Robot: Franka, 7 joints.
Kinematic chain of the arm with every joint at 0, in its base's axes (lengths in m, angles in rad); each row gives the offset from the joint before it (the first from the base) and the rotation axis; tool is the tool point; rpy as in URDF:
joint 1: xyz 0 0 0.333 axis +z
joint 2: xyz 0 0 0 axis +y
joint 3: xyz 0 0 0.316 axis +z
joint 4: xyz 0.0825 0 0 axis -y
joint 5: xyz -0.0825 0 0.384 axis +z
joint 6: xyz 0 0 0 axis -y
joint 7: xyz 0.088 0 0 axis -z
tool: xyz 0 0 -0.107 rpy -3.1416 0 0
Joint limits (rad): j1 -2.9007..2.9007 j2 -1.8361..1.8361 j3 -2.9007..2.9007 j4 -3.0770..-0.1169 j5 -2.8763..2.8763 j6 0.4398..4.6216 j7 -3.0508..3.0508
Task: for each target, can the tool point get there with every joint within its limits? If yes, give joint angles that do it. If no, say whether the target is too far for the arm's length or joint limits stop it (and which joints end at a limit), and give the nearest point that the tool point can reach.
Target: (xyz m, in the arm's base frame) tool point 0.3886 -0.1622 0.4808
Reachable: yes | joints -2.3317 0.7142 2.3055 -2.3735 1.9348 3.4319 1.1659
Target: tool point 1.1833 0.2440 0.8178
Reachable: no: too far | nearest point 0.7798 0.1608 0.6525 | short by 0.444 m
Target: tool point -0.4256 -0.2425 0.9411
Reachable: yes | joints 1.0406 -0.6137 2.1085 -0.4656 1.6013 3.6333 0.1778
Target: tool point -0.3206 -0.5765 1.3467
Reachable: no: too far | nearest point -0.2274 -0.4089 1.0521 | short by 0.352 m
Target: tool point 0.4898 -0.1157 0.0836
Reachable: yes | joints -1.4170 1.4636 0.8898 -2.2821 2.4027 1.3039 -0.3495
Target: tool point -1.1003 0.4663 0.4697
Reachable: no: too far | nearest point -0.7848 0.3326 0.4305 | short by 0.345 m
